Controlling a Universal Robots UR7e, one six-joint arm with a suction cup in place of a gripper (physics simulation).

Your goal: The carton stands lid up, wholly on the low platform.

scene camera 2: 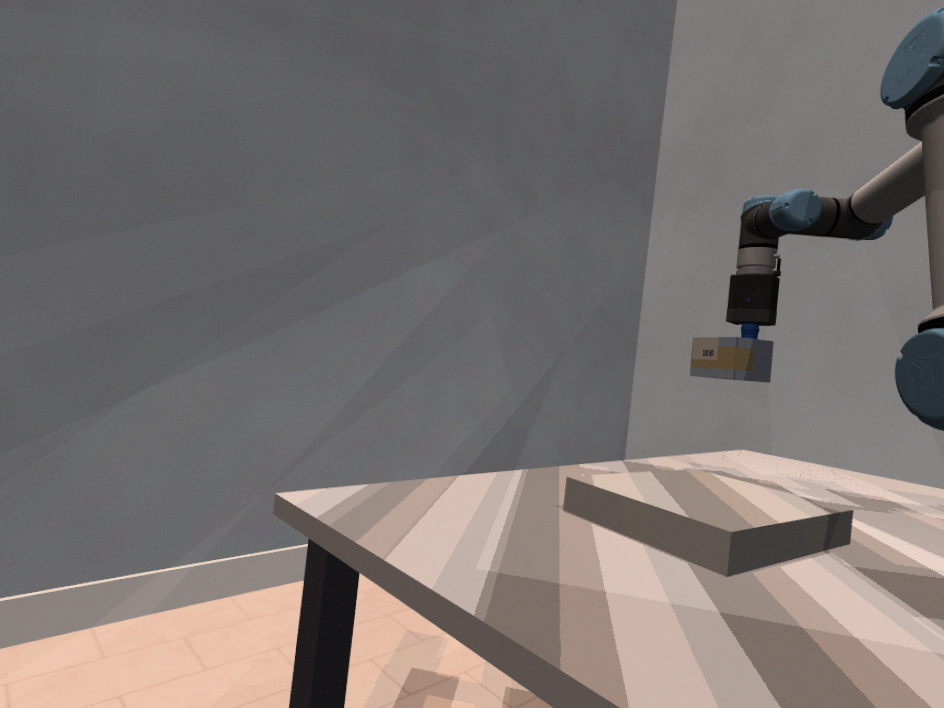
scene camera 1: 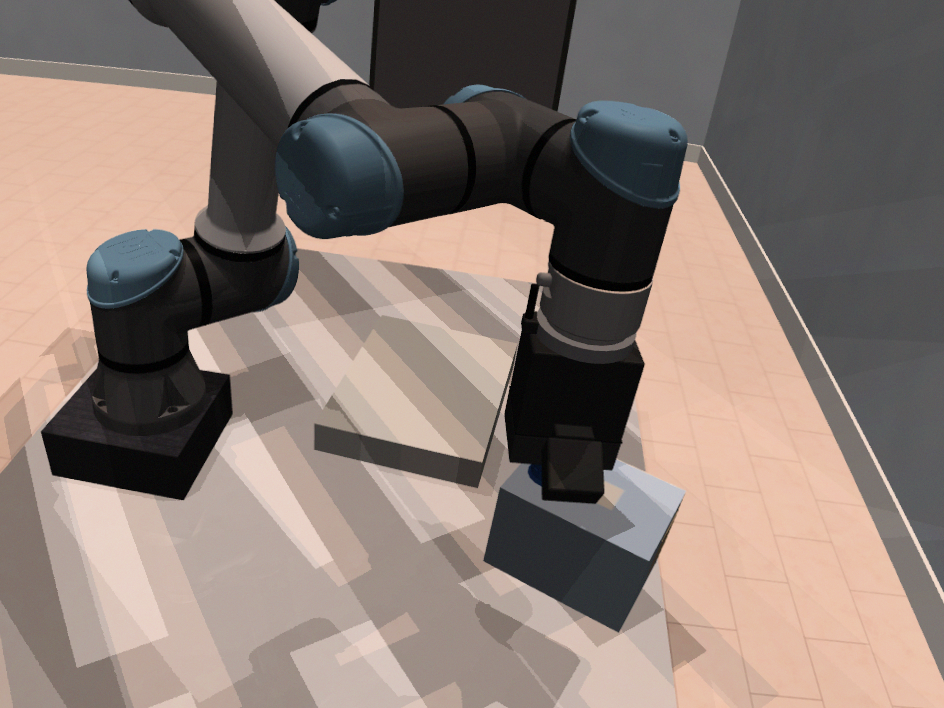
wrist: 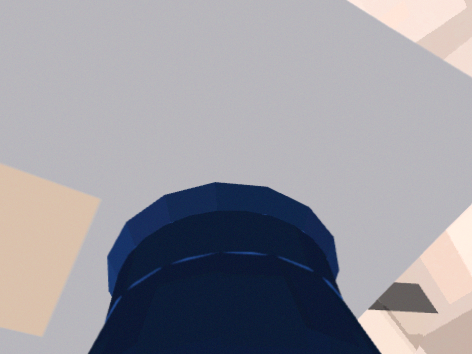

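Seen in the pictures: hand, its tool point: (scene camera 2: 748, 345) (wrist: 220, 227); arm's base, origin of its link: (scene camera 1: 150, 401).
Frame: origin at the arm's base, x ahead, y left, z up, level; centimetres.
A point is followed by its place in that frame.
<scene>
The blue-grey carton (scene camera 1: 568, 560) @[x 48.4, y -40.4, z 18.8 cm] (scene camera 2: 754, 362) @[x 44.7, y -32.7, z 17.9 cm] (wrist: 240, 100) @[x 46.2, y -37.2, z 22.8 cm] hangs in the air from my gripper (scene camera 1: 536, 474) (scene camera 2: 749, 331) (wrist: 225, 220), whose blue suction cup is pressed on its upward face. That face is plain apart from a beige patch. In scene camera 2, an upright side face carries a tan tape band and a printed white label, and the tape runs around onto the neighbouring side. The carton looks about level. The low grey platform (scene camera 1: 427, 415) @[x 38.1, y 5.2, z -2.7 cm] (scene camera 2: 648, 518) @[x 39.7, y 30.1, z -4.3 cm] lies on the table, and the carton is off to its side, well above the table top. The carton's underside is hidden.
The table (scene camera 1: 251, 563) @[x 17.6, y -20.4, z -7.4 cm] (scene camera 2: 518, 602) @[x 40.0, y 56.6, z -7.4 cm] carries the platform and the arm's black base block (scene camera 1: 129, 457) @[x 0.2, y -10.0, z -1.4 cm]. The carton is near the table's right edge in scene camera 1. Grey walls stand beyond, and a dark panel (scene camera 1: 472, 45) stands at the back.
</scene>
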